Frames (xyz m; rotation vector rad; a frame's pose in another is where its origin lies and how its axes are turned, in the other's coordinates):
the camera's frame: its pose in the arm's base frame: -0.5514 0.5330 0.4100 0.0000 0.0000 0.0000
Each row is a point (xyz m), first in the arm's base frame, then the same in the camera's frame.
Working: the arm's base frame: its pose in the camera's frame: 0.5514 -0.5330 -0.4100 0.0000 0.0000 0.0000

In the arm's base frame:
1: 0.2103 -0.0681 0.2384
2: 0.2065 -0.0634 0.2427
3: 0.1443 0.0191 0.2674
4: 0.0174 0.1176 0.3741
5: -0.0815 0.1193 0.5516
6: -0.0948 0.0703 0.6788
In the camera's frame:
1: 0.7617 -0.6011 -0.1716
2: 0.7579 -0.5964 -0.1673
3: 0.6957 -0.5139 -0.1426
4: 0.5688 -0.4154 -0.0359
5: 0.4699 -0.4137 0.1416
6: 0.4566 -0.4627 0.2688

